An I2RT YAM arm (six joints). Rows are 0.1 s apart.
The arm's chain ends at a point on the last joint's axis. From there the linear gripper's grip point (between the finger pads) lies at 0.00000 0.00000 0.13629 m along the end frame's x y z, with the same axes.
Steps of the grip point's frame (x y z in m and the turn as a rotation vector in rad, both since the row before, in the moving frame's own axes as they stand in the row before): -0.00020, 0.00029, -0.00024, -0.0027, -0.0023, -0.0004; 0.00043, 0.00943, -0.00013, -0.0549, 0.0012, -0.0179; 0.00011, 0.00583, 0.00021, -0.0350, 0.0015, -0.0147; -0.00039, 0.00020, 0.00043, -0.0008, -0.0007, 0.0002; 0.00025, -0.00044, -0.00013, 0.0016, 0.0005, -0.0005
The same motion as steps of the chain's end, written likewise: 0.00011, -0.00008, -0.00024, -0.0027, -0.0023, -0.0004; 0.00020, 0.00195, 0.00008, -0.0549, 0.0012, -0.0179; -0.00013, 0.00106, 0.00029, -0.0350, 0.0015, -0.0147; -0.00029, 0.00009, 0.00043, -0.0008, -0.0007, 0.0002; 0.00018, -0.00022, -0.00013, 0.0016, 0.0005, -0.0005
